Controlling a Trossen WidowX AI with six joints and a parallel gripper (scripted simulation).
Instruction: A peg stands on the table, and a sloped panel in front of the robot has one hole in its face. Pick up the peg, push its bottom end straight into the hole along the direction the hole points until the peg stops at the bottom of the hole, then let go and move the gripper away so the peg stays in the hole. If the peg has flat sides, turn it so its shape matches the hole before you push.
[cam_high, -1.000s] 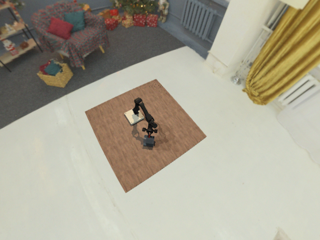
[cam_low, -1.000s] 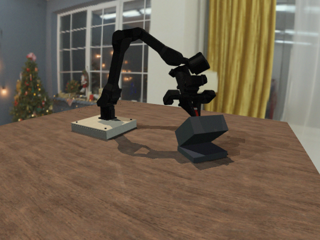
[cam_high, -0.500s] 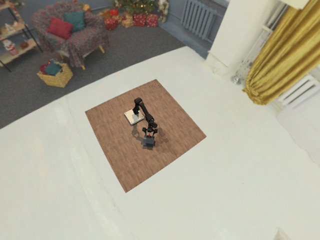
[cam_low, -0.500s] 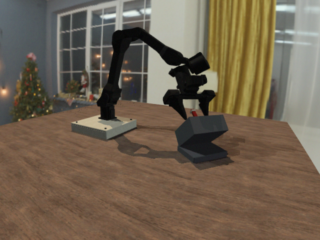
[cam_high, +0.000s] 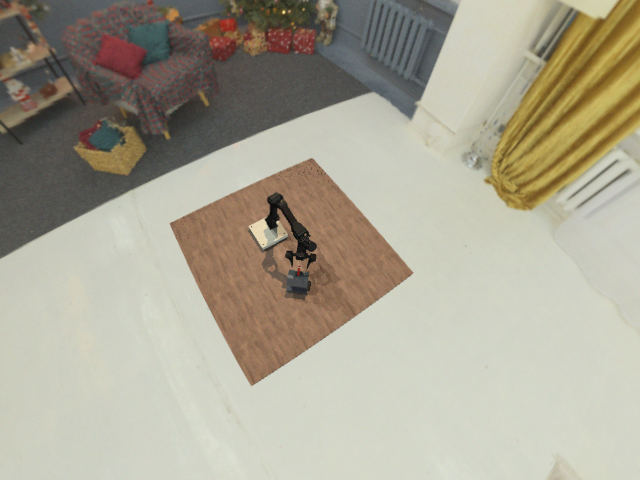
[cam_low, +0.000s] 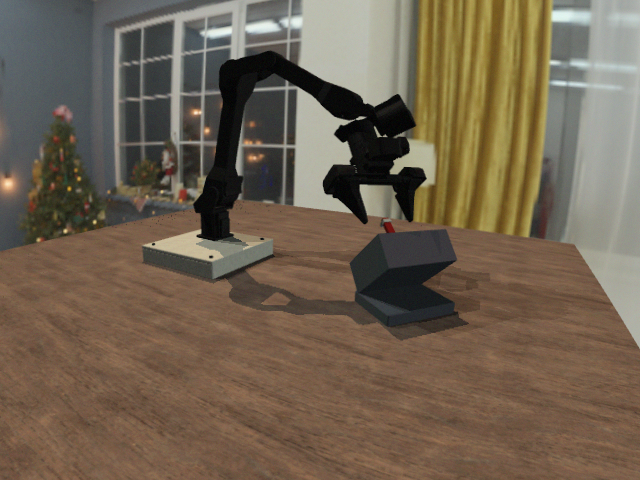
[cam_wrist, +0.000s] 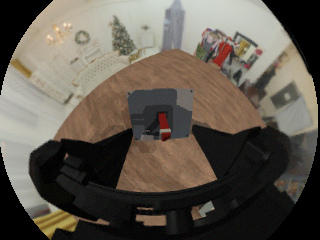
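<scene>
My gripper tip is now 10 mm to the left of the red peg and 10 mm above it. Also, from my gripper tip: panel foot (50 mm ahead, 40 mm to the right, 120 mm below); then dark grey sloped panel (40 mm ahead, 30 mm to the right, 50 mm below).
</scene>
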